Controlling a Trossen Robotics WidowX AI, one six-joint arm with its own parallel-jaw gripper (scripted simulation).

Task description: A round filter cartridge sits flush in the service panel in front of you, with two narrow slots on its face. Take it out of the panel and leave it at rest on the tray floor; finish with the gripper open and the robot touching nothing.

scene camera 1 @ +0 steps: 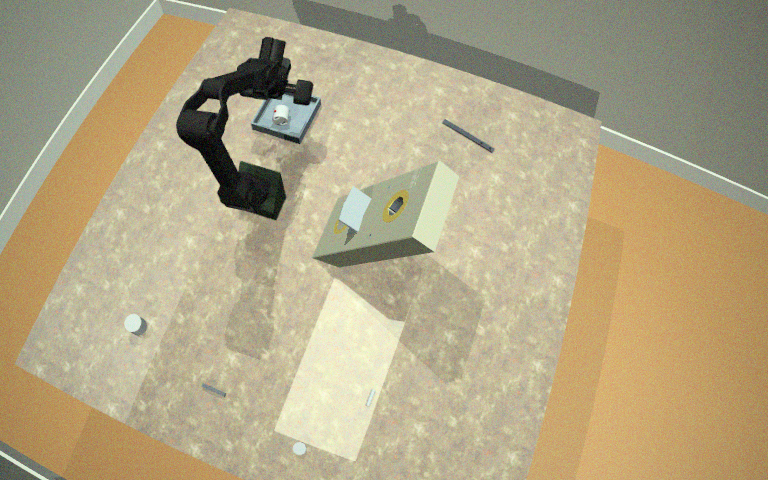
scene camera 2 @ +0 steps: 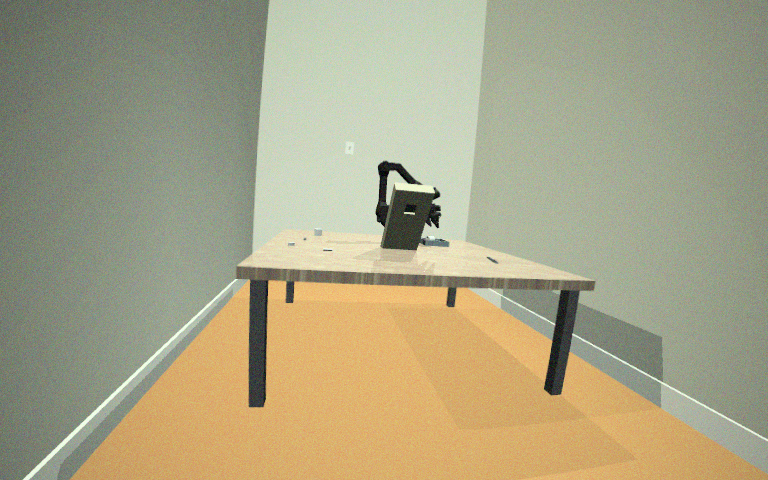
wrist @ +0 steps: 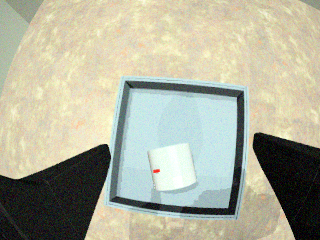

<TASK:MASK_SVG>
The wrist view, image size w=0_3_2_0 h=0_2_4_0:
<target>my gripper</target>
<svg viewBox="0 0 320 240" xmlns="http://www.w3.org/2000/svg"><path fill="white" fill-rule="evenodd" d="M108 144L97 145L97 147L88 149L84 153L81 152L75 157L69 157L68 160L52 165L52 167L48 167L44 171L37 171L33 175L25 176L23 179L13 180L11 177L0 175L0 240L84 240L88 233L88 225L92 221L93 211L95 211L97 201L99 201L101 189L104 188L105 180L107 180L108 169L111 167L111 164L109 164L111 152L109 152ZM256 132L253 135L253 152L256 153L257 161L259 161L265 177L271 183L273 192L275 192L277 200L279 200L281 208L283 208L285 217L287 217L288 223L291 225L295 240L320 240L320 148L287 140L284 137L281 139L281 137L275 135L271 136L267 135L267 133Z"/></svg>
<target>round filter cartridge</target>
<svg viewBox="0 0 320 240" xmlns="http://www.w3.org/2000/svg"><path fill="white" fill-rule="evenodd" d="M189 143L168 145L168 147L149 149L147 151L149 164L151 164L153 187L157 191L187 187L189 184L196 183L195 167L193 167L191 145Z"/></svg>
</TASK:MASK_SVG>
